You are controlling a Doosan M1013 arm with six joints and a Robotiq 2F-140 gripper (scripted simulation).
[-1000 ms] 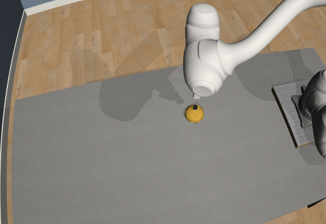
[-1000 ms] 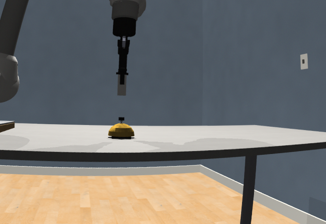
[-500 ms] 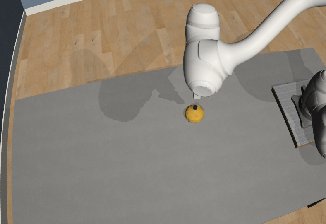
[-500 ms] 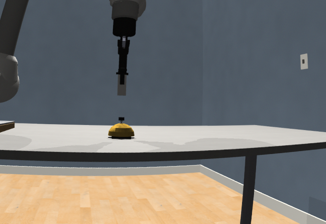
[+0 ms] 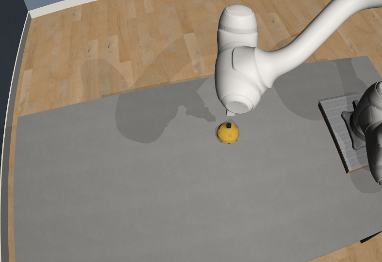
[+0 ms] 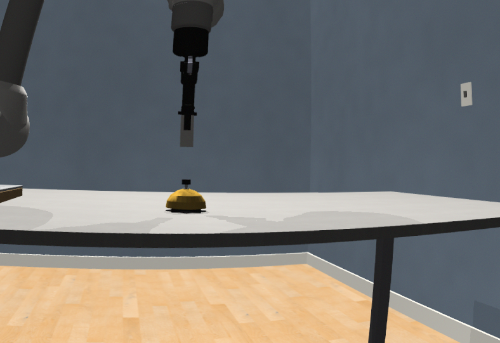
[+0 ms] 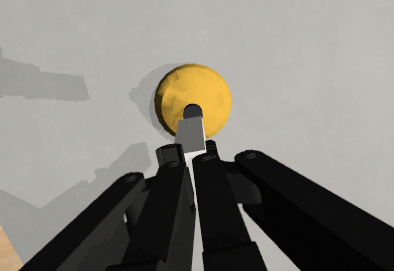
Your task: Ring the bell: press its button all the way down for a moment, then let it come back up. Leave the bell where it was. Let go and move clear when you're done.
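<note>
The bell button is 11 cm below my hand. The rest, counted from my hand: yellow dome bell (13 cm below).
</note>
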